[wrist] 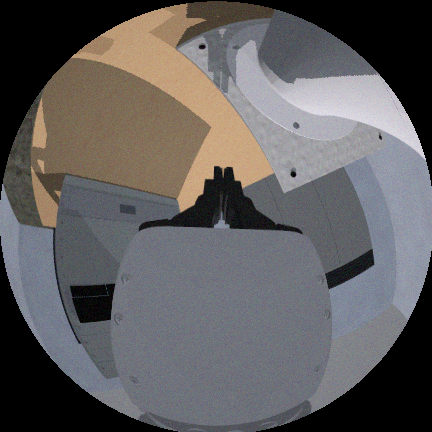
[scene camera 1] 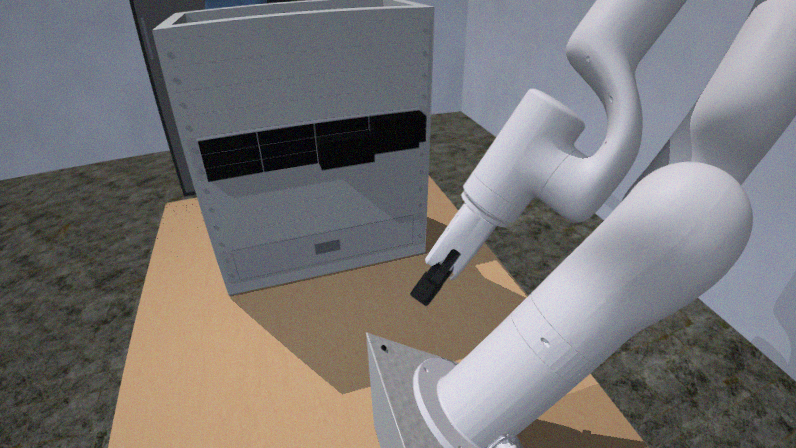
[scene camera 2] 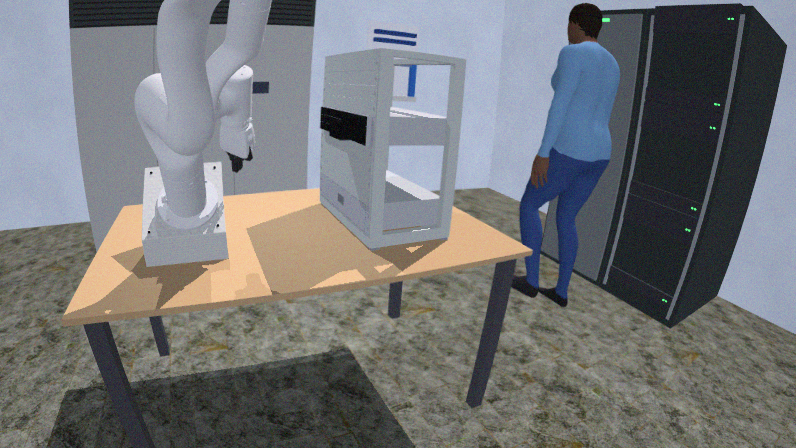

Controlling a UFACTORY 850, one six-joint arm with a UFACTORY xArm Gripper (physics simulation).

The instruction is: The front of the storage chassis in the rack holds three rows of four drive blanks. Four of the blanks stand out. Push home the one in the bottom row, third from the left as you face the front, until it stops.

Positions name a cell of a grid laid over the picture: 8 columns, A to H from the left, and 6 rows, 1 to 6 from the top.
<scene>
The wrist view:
my gripper: E3
grey rack: B4
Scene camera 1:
my gripper: E4
grey rack: D2
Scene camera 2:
grey rack: D2
</scene>
